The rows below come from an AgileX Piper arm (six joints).
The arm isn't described. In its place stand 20 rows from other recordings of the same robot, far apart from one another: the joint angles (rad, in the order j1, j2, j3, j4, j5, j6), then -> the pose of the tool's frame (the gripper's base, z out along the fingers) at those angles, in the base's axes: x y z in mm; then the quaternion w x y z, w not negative.
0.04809 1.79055 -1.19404 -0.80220 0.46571 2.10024 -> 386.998, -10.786, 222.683, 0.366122, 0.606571, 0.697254, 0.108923
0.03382 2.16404 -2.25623 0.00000 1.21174 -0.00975 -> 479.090, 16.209, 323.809, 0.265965, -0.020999, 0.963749, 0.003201
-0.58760 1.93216 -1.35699 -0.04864 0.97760 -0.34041 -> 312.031, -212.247, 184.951, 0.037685, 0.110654, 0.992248, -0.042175
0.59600 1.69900 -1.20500 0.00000 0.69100 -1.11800 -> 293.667, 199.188, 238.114, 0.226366, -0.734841, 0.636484, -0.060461
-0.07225 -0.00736 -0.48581 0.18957 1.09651 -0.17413 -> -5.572, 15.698, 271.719, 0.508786, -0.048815, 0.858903, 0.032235
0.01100 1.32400 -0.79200 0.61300 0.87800 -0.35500 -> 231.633, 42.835, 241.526, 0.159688, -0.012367, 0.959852, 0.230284
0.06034 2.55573 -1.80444 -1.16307 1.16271 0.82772 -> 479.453, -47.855, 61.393, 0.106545, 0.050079, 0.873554, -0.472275
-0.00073 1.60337 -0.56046 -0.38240 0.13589 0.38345 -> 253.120, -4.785, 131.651, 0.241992, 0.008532, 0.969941, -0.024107
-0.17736 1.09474 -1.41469 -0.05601 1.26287 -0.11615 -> 182.288, -37.606, 442.598, 0.341984, 0.030042, 0.935912, -0.078822
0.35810 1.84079 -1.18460 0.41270 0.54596 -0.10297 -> 347.217, 150.176, 189.927, 0.201148, -0.075207, 0.961730, 0.170173
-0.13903 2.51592 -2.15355 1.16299 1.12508 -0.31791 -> 533.072, 1.516, 168.113, 0.185733, 0.118579, 0.846581, 0.484502
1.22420 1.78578 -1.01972 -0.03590 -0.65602 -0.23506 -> 133.288, 374.903, 248.220, 0.616133, -0.489914, 0.521109, 0.329864
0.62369 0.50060 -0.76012 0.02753 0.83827 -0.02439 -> 63.330, 47.860, 355.376, 0.486884, -0.270628, 0.814017, 0.164564
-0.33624 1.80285 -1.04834 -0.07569 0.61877 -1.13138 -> 318.463, -115.535, 163.820, 0.087811, -0.408247, 0.901417, -0.114330
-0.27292 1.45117 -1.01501 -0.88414 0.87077 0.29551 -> 262.638, -129.408, 281.407, 0.162019, 0.043912, 0.914347, -0.368498
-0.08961 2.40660 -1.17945 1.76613 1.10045 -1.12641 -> 397.170, 44.210, 34.178, 0.134685, 0.186799, 0.796784, 0.558660
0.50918 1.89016 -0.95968 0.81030 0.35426 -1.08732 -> 293.586, 190.097, 128.140, 0.221305, -0.410896, 0.872293, 0.145920
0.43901 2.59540 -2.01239 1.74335 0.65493 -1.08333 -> 484.046, 287.620, 110.773, 0.311708, -0.074664, 0.798175, 0.510078
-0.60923 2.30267 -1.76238 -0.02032 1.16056 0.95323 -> 366.945, -258.112, 126.380, 0.019527, -0.700937, -0.712841, 0.012758
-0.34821 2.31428 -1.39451 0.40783 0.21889 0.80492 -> 426.556, -146.503, 56.157, 0.223804, 0.666651, 0.695455, 0.147753
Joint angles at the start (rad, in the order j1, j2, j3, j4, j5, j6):
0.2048 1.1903 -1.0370 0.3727 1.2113 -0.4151
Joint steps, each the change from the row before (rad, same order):
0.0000 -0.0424 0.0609 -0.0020 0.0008 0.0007
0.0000 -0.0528 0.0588 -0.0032 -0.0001 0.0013
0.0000 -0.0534 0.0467 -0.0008 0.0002 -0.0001
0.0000 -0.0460 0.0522 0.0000 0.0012 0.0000
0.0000 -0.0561 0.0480 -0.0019 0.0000 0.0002
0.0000 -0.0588 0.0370 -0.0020 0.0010 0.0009
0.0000 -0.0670 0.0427 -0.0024 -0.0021 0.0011
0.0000 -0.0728 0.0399 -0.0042 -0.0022 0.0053
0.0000 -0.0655 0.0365 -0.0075 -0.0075 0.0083
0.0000 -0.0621 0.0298 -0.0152 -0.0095 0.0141
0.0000 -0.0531 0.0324 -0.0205 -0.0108 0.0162
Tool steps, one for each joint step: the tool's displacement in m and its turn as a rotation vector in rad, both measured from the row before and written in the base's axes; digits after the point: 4 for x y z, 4 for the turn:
-0.0129 -0.0028 -0.0084 -0.0057 0.0187 -0.0002
-0.0144 -0.0033 -0.0064 -0.0041 0.0056 -0.0009
-0.0134 -0.0028 -0.0036 0.0005 -0.0066 0.0002
-0.0123 -0.0025 -0.0070 -0.0015 0.0072 0.0004
-0.0133 -0.0029 -0.0050 -0.0002 -0.0082 0.0000
-0.0126 -0.0028 -0.0024 0.0025 -0.0205 -0.0003
-0.0136 -0.0031 -0.0038 0.0032 -0.0258 -0.0016
-0.0138 -0.0032 -0.0035 0.0044 -0.0330 -0.0054
-0.0113 -0.0031 -0.0042 0.0024 -0.0336 -0.0099
-0.0097 -0.0034 -0.0034 -0.0017 -0.0380 -0.0160
-0.0078 -0.0034 -0.0055 -0.0076 -0.0283 -0.0186

